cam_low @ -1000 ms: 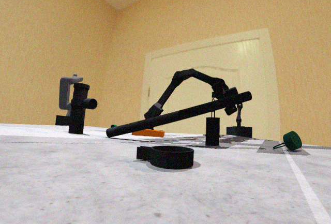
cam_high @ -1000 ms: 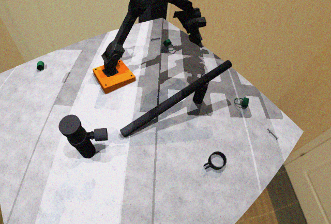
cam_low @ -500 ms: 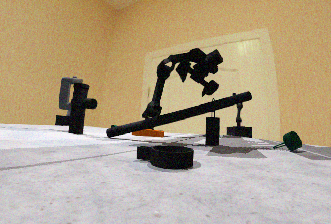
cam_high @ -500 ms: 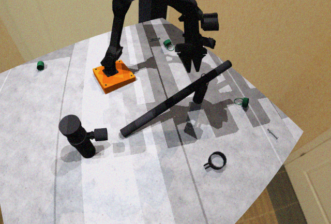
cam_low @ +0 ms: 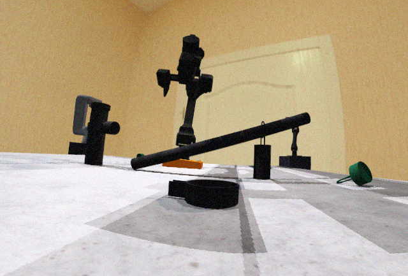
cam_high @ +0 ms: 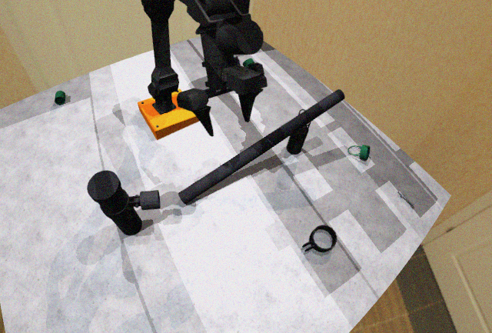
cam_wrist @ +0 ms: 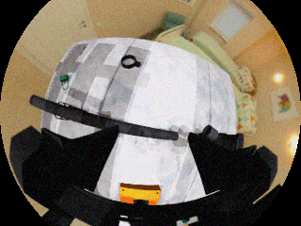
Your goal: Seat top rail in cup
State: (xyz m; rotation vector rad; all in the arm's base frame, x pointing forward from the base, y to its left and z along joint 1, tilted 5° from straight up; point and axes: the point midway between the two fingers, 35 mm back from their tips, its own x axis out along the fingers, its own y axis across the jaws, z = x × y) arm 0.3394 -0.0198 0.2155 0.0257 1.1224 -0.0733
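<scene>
The rail-end cup is 2 cm behind my gripper tip, 22 cm to the right of it and 10 cm below it. The rest, counted from my gripper tip: small post (3 cm ahead, 25 cm to the left, 12 cm below).
</scene>
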